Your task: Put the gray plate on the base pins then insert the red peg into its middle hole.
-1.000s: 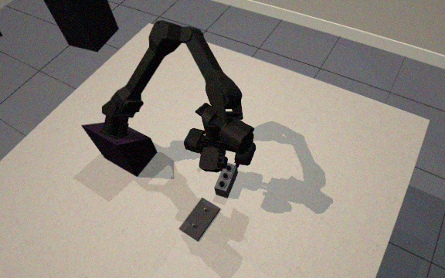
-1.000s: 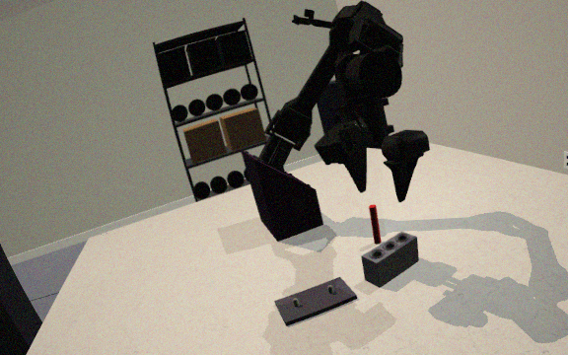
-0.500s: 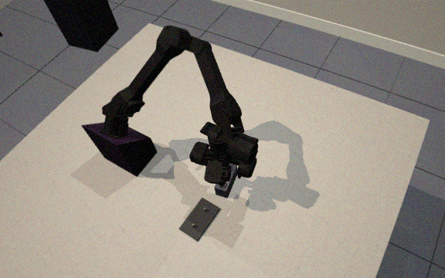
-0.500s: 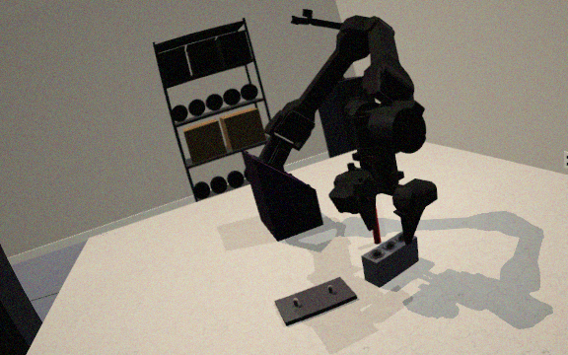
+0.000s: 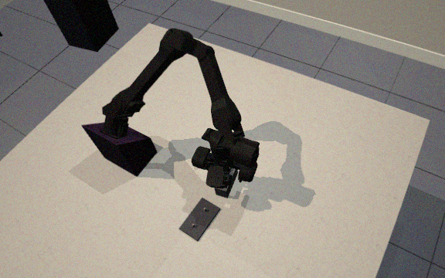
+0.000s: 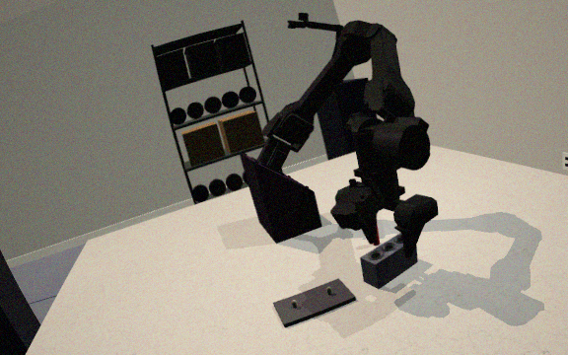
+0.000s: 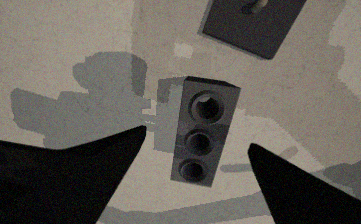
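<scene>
The gray plate lies 1 cm below my gripper tip. The rest, counted from my gripper tip: red peg (11 cm behind, 5 cm to the left, 1 cm below); base (3 cm behind, 14 cm to the right, 4 cm below).
</scene>
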